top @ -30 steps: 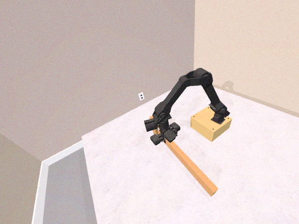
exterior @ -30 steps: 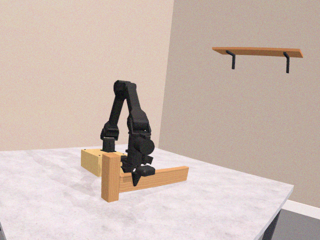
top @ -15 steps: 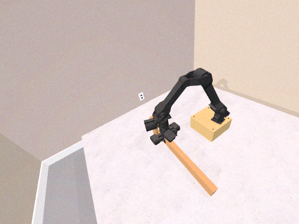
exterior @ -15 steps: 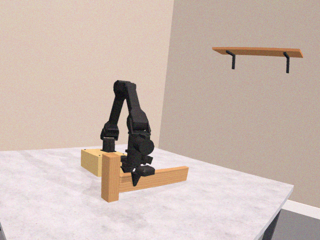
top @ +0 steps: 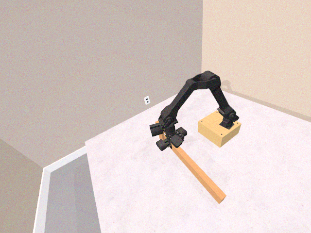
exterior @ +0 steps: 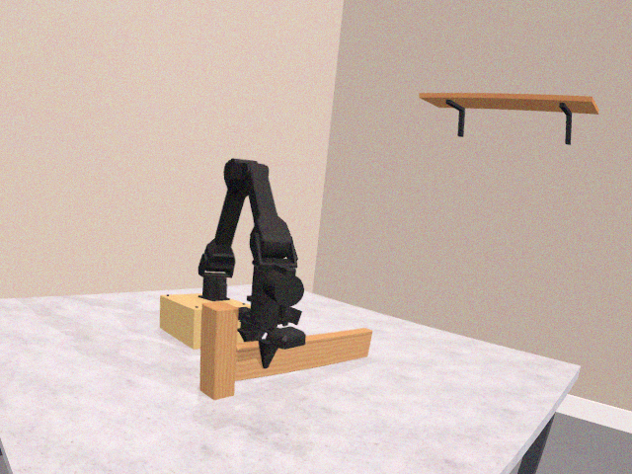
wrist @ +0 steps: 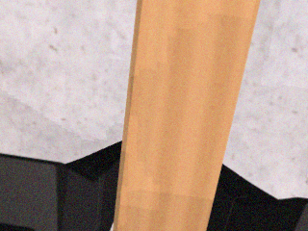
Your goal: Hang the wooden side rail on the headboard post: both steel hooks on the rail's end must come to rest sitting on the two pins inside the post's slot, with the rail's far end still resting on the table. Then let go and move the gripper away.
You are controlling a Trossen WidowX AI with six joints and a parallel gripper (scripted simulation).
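Right now the headboard post is 1 cm behind my gripper tip, 10 cm to the right of it and 4 cm above it.
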